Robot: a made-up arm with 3 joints. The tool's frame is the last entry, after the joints.
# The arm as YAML. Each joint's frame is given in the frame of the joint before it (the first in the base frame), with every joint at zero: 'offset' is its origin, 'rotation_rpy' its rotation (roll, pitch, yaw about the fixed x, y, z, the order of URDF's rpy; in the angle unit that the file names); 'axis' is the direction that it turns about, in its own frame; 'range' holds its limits. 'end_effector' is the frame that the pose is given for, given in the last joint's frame.
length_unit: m
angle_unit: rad
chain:
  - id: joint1
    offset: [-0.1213, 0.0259, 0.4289]
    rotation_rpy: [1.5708, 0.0, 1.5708]
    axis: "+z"
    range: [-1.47, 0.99]
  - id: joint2
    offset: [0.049, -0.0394, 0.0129]
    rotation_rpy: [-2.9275, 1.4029, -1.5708]
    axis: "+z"
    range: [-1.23, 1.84]
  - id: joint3
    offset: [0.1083, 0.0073, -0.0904]
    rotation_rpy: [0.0, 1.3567, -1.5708]
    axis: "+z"
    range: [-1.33, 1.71]
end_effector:
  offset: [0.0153, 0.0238, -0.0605]
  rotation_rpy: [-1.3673, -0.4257, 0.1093]
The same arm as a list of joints. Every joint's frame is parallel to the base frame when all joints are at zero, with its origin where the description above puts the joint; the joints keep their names.
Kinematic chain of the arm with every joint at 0, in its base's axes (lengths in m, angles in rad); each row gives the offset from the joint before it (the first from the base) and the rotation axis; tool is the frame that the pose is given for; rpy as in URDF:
joint1: xyz -0.1213 0.0259 0.4289 axis +x
joint2: xyz 0.0129 0.049 -0.0394 axis -0.163303 0.212504 0.963418
joint3: xyz -0.0923 -0.0263 -0.1037 axis +y
tool: xyz -0.0209 -0.0605 -0.0191 rpy -1.5084 1.1413 1.4424
Joint limits (rad, base to tool): -1.47..0.99 -1.23..1.84 -1.33..1.71

